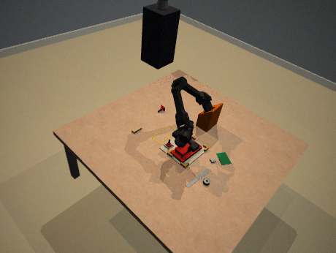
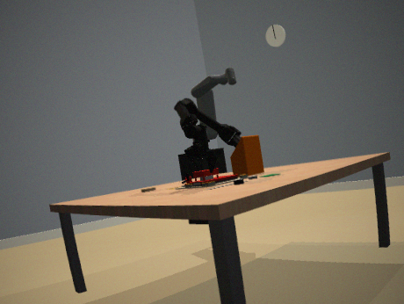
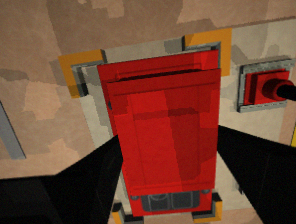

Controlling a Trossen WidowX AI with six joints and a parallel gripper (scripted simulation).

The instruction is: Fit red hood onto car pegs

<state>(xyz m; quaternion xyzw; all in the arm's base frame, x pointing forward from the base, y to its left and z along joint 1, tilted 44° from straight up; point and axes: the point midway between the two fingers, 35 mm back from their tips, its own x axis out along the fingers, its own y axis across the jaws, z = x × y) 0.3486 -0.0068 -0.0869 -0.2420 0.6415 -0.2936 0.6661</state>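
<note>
My gripper tip is 1 cm below the red hood. Also, from my gripper tip: black ring (7 cm ahead, 24 cm to the left, 4 cm below); grey strip (8 cm ahead, 19 cm to the left, 5 cm below); grey engine block (3 cm below).
</note>
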